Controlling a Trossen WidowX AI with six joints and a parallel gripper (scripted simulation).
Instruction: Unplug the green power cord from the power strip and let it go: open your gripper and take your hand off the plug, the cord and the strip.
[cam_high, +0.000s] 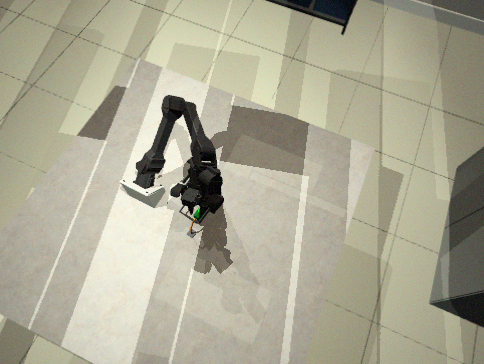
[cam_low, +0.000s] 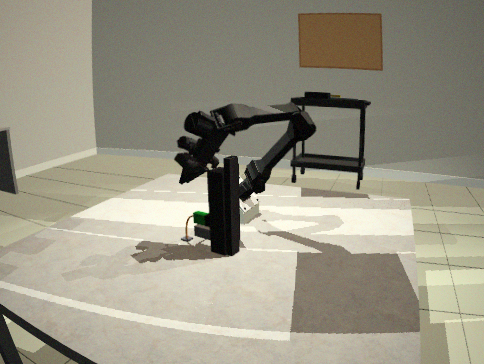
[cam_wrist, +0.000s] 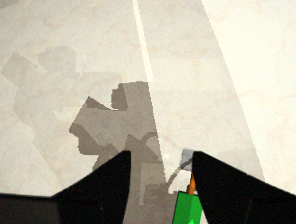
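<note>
My gripper tip is 10 cm above the green plug, 6 cm to the right of it and 3 cm past it.
</note>
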